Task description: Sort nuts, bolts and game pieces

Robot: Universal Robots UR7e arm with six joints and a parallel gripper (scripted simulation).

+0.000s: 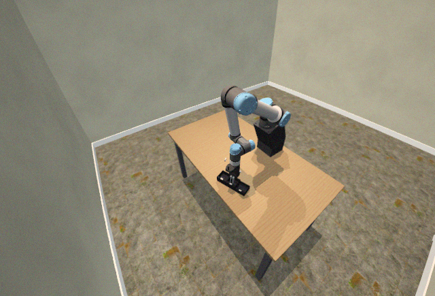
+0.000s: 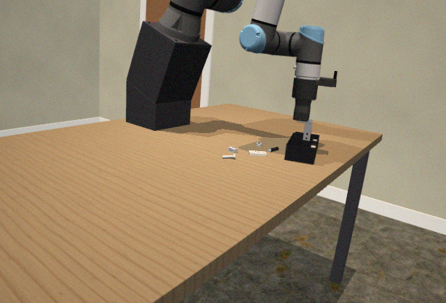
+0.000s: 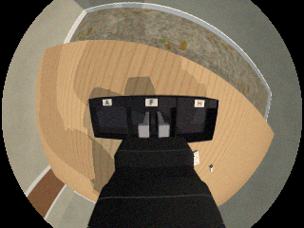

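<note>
Right now the black bin is 10 mm behind my hand and 30 mm below it. Round my hand: bolt 80 mm behind, 260 mm to the right, 50 mm below; then small ring-shaped piece 120 mm behind, 80 mm to the right, 50 mm below; then white speckled piece 70 mm behind, 160 mm to the right, 50 mm below.
</note>
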